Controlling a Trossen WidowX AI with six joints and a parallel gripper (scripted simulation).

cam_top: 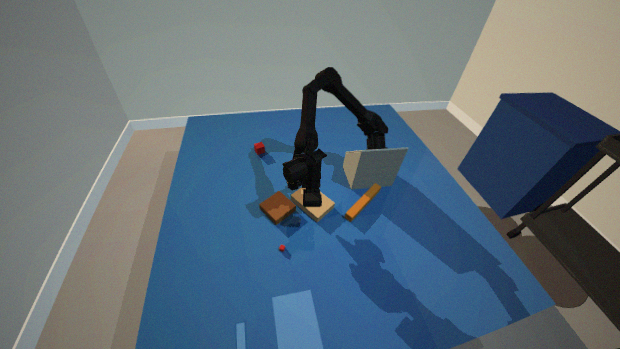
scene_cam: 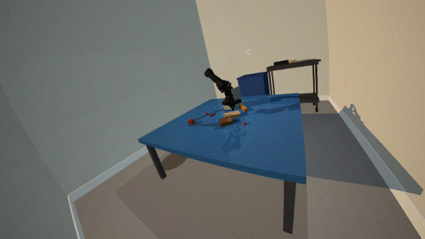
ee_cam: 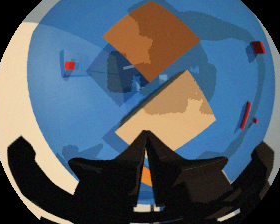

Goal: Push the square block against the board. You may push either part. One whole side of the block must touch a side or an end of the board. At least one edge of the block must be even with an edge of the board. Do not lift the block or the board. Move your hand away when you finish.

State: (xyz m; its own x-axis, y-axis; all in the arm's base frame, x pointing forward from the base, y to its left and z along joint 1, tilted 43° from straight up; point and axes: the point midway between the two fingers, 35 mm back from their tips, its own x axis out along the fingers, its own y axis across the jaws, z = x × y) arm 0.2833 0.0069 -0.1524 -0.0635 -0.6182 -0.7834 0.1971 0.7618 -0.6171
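My gripper tip is now 2 cm past the tan block, 3 cm to the left of it and 5 cm above it. Round my gripper tip: thin red stick (4 cm behind, 28 cm to the right, 6 cm below); then orange bar (23 cm behind, 5 cm below); then brown block (12 cm ahead, 3 cm to the right, 5 cm below).
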